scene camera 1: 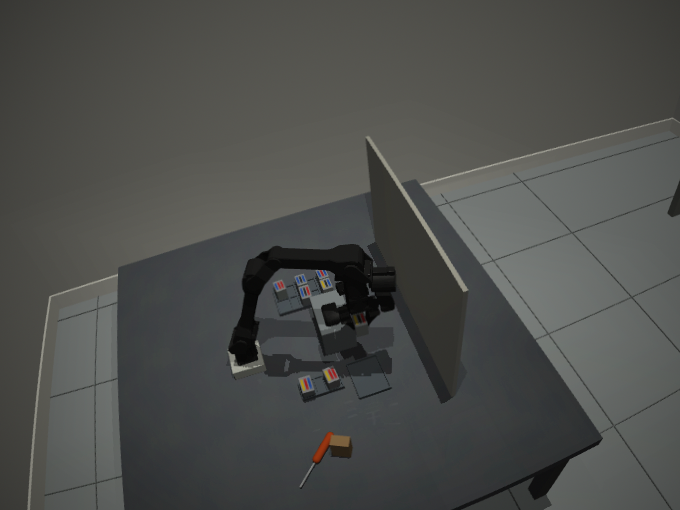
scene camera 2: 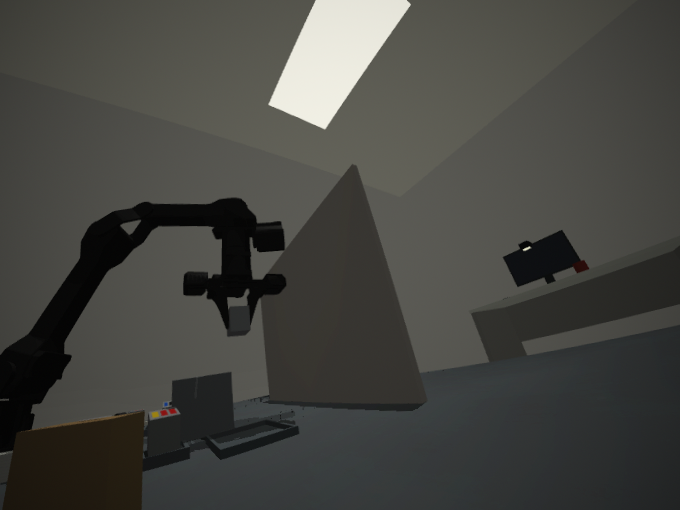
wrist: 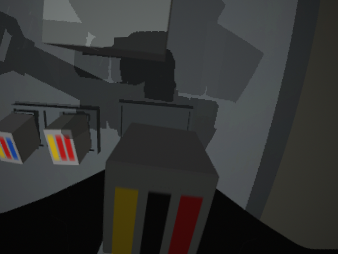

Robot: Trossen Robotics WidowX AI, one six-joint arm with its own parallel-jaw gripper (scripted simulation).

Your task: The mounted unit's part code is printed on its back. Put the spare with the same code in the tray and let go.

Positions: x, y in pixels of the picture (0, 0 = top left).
gripper: holds a grey spare block [wrist: 159, 182]
